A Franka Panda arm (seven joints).
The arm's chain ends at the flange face. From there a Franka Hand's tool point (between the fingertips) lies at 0.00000 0.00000 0.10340 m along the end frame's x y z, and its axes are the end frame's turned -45 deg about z.
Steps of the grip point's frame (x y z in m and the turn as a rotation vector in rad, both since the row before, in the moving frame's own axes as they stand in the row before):
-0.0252, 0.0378, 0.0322, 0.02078, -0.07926, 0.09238
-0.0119, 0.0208, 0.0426, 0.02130, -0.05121, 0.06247
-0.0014, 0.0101, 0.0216, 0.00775, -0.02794, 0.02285
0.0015, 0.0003, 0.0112, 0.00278, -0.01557, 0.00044
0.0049, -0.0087, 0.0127, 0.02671, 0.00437, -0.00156
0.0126, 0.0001, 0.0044, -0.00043, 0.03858, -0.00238
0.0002, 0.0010, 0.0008, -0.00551, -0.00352, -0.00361
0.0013, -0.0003, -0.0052, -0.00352, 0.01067, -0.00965
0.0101, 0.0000, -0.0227, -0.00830, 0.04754, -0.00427
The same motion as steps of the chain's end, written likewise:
0.0164, 0.0406, 0.0325, -0.04135, -0.07074, 0.09238
0.0117, 0.0211, 0.0428, -0.02115, -0.05127, 0.06247
0.0088, 0.0067, 0.0216, -0.01428, -0.02524, 0.02285
0.0026, -0.0018, 0.0112, -0.00904, -0.01298, 0.00044
-0.0011, -0.0073, 0.0127, 0.02198, -0.01580, -0.00156
0.0061, -0.0060, 0.0045, 0.02698, 0.02758, -0.00238
0.0007, -0.0001, 0.0008, -0.00639, 0.00141, -0.00361
-0.0003, -0.0006, -0.0052, 0.00506, 0.01003, -0.00965
0.0031, -0.0043, -0.0226, 0.02775, 0.03948, -0.00427

